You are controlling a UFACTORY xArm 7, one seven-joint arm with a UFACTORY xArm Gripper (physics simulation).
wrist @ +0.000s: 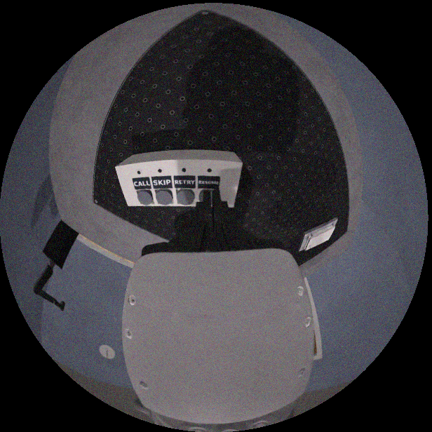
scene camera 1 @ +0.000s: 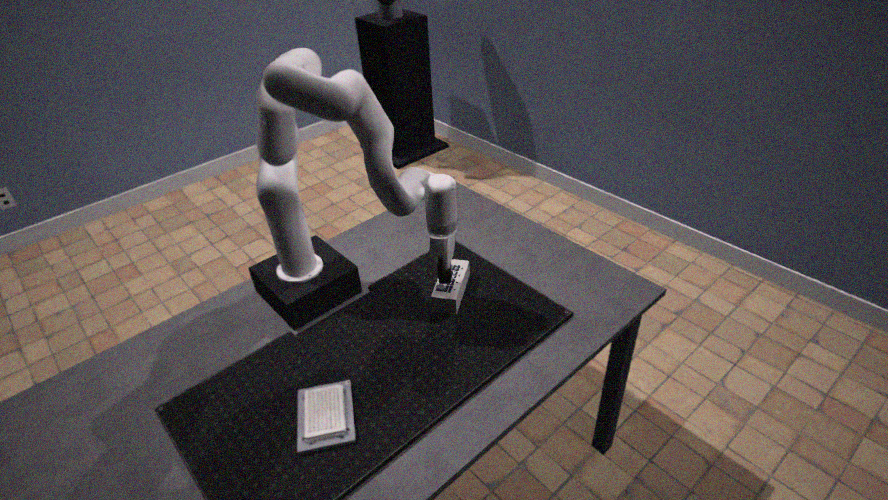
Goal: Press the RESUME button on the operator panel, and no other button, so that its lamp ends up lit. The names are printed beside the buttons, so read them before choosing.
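Places are measured from the arm's base along level axes (x back, y right, z up), in metres.
Where they show: gripper, fingertip midpoint: [scene camera 1: 445, 280]; arm's base, link origin: [scene camera 1: 300, 269].
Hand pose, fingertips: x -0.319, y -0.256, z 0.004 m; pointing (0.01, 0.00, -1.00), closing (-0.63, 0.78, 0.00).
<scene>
Things, the pixels of their top centre, and the offset from my fingertips. Level surfaces: height alone.
- operator panel, top centre: [scene camera 1: 450, 277] dx +0.026, dy -0.040, dz -0.027 m
- paper, top centre: [scene camera 1: 323, 409] dx -0.093, dy +0.433, dz -0.057 m
- mat, surface height: dz -0.083 m
The operator panel [scene camera 1: 448, 294] [wrist: 230, 176] is a white box on the dark mat. In the wrist view its labels read CALL, SKIP, RETRY and RESUME from left to right, each with a round grey button below and a small lamp above. The RESUME button [wrist: 202, 195] is mostly hidden by the fingers. The RESUME lamp [wrist: 209, 170] looks dark, as do the other lamps. My gripper [scene camera 1: 444, 281] [wrist: 210, 200] is shut and empty, with its fingertips over the RESUME button; whether they touch it cannot be told.
The RETRY button [wrist: 185, 196] is just left of the fingers, with the SKIP button [wrist: 164, 197] and CALL button [wrist: 145, 197] further left. A pale tray with a stack of paper [scene camera 1: 324, 411] [wrist: 320, 236] lies on the mat [scene camera 1: 260, 385], well away from the panel.
</scene>
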